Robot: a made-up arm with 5 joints.
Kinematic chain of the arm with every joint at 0, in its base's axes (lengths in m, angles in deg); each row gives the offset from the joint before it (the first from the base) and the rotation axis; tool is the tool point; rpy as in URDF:
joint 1: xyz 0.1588 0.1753 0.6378 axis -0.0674 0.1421 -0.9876
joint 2: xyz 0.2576 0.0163 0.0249 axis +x
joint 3: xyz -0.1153 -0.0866 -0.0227 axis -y
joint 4: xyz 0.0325 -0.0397 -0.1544 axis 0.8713 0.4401 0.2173
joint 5: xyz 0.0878 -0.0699 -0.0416 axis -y
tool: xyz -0.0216 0.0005 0.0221 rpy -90 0 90
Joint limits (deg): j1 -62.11..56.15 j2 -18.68..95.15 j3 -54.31..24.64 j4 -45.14..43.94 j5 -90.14..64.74
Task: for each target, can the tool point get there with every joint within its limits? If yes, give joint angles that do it. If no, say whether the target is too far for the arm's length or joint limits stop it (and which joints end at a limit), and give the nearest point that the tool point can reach.
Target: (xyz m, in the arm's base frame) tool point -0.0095 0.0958 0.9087
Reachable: no: joint limits stop it (at a limit: joint 1, joint 2, joint 3, joint 4) | nearest point 0.0176 -0.0278 0.6021 | short by 0.332 m
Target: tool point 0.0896 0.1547 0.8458
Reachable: no: joint limits stop it (at a limit: joint 1, joint 2, joint 3, joint 4) | nearest point 0.0254 -0.0294 0.6025 | short by 0.312 m
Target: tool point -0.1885 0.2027 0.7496
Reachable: no: joint limits stop it (at a limit: joint 1, joint 2, joint 3, joint 4, joint 5) | nearest point -0.0661 0.2921 0.5428 | short by 0.256 m
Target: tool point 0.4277 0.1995 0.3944
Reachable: yes | joints 41.12 70.37 -3.92 32.46 47.54
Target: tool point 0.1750 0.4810 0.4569
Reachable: yes | joints -36.46 74.69 -20.86 36.65 -47.50
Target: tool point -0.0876 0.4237 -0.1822
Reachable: no: too far | nearest point 0.1050 0.3490 0.3767 | short by 0.596 m
